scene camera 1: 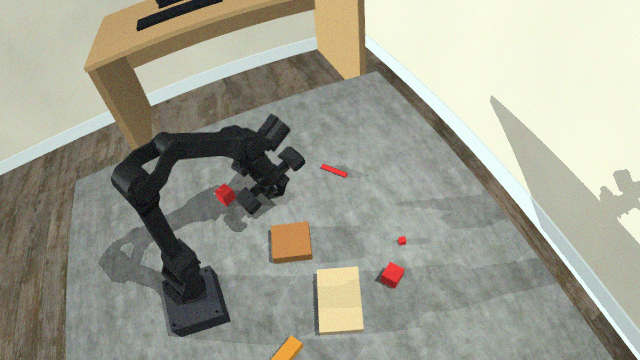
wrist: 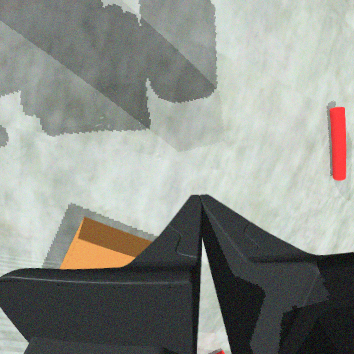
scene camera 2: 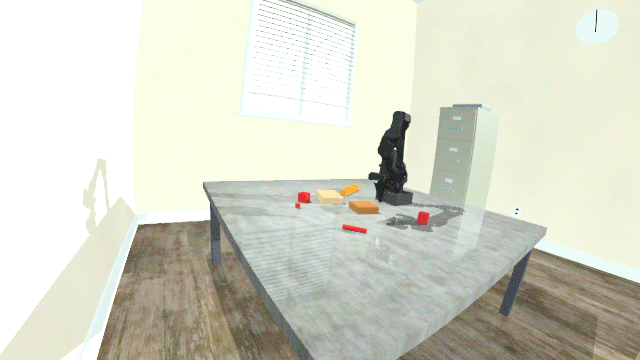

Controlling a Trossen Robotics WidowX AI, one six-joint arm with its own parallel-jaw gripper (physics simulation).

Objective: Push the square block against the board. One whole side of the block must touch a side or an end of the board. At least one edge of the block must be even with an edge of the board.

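Frame: origin at the arm's base, x right, y down, z ahead, level; metres.
Seen in the pictures: gripper, fingertip midpoint: (scene camera 1: pixel 281 194) (wrist: pixel 198 202) (scene camera 2: pixel 380 202); arm's base at its link origin: (scene camera 1: pixel 192 289) (scene camera 2: pixel 396 191).
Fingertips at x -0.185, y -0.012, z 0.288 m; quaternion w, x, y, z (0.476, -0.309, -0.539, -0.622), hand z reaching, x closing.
Observation:
Pixels of each thing's top centre, then the offset from my fingertips to it. Level surfaces: height alone.
- square block at its top centre: (wrist: pixel 114 301) (scene camera 1: pixel 290 239) (scene camera 2: pixel 363 203) dx +0.116, dy +0.038, dz -0.018 m
- board at its top centre: (scene camera 1: pixel 339 298) (scene camera 2: pixel 329 193) dx +0.310, dy +0.038, dz +0.040 m
- tiny red cube at its top centre: (scene camera 1: pixel 402 239) (scene camera 2: pixel 297 203) dx +0.219, dy +0.052, dz +0.246 m
- red rod at its top centre: (wrist: pixel 344 146) (scene camera 1: pixel 334 168) (scene camera 2: pixel 354 226) dx -0.071, dy +0.054, dz +0.170 m
- orange bar at its top centre: (scene camera 2: pixel 350 187) dx +0.432, dy +0.037, dz -0.174 m
- grey table at its surface level: dy +0.068 m
The square block (scene camera 1: pixel 291 241) (scene camera 2: pixel 363 207) (wrist: pixel 100 254) is orange-brown and lies flat on the table. The board (scene camera 1: pixel 339 300) (scene camera 2: pixel 330 196) is a flat cream rectangle. The block lies diagonally off the board's near corner, with a gap between them; no side of the block touches the board. The board does not show in the wrist view. My gripper (scene camera 1: pixel 281 192) (scene camera 2: pixel 380 199) (wrist: pixel 198 202) is shut and empty, its fingertips together. In scene camera 1 it hangs beyond the block, on the side away from the board. In the wrist view a finger hides part of the block.
Red cubes (scene camera 1: pixel 225 195) (scene camera 1: pixel 392 275) (scene camera 2: pixel 423 218) (scene camera 2: pixel 304 197) stand near the arm and beside the board. A tiny red cube (scene camera 1: pixel 402 240) (scene camera 2: pixel 297 205), a red rod (scene camera 1: pixel 334 170) (scene camera 2: pixel 354 229) (wrist: pixel 338 143) and an orange bar (scene camera 1: pixel 287 349) (scene camera 2: pixel 350 190) also lie on the grey table (scene camera 2: pixel 320 280).

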